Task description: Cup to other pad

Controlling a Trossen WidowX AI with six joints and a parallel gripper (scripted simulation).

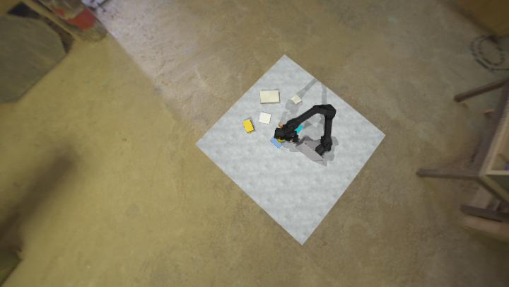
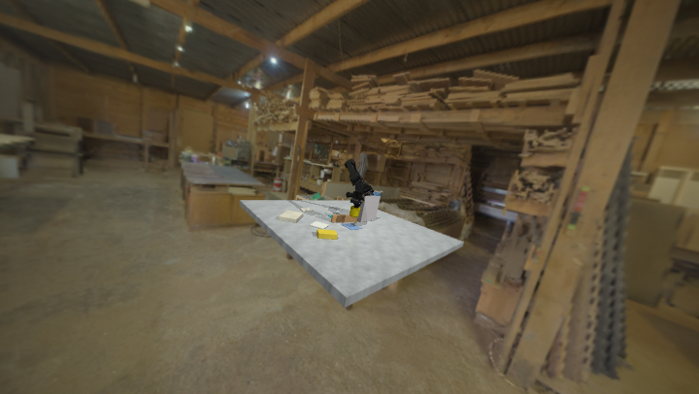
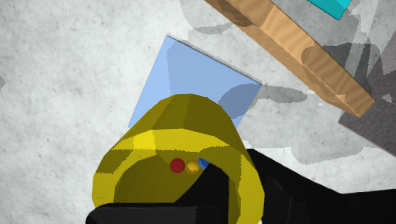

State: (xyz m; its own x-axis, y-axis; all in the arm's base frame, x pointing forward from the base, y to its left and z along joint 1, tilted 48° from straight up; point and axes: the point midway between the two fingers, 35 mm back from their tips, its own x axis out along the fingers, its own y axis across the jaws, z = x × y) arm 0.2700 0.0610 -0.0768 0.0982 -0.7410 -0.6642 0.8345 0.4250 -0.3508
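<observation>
Right now the cyan pad is 190 mm to the right of my gripper tip and 120 mm below it. The rest, counted from my gripper tip: yellow cup: 20 mm to the left, 20 mm ahead; blue pad: 120 mm below, 30 mm ahead, 20 mm to the left; wooden bar: 100 mm below, 80 mm to the right, 10 mm ahead.
</observation>
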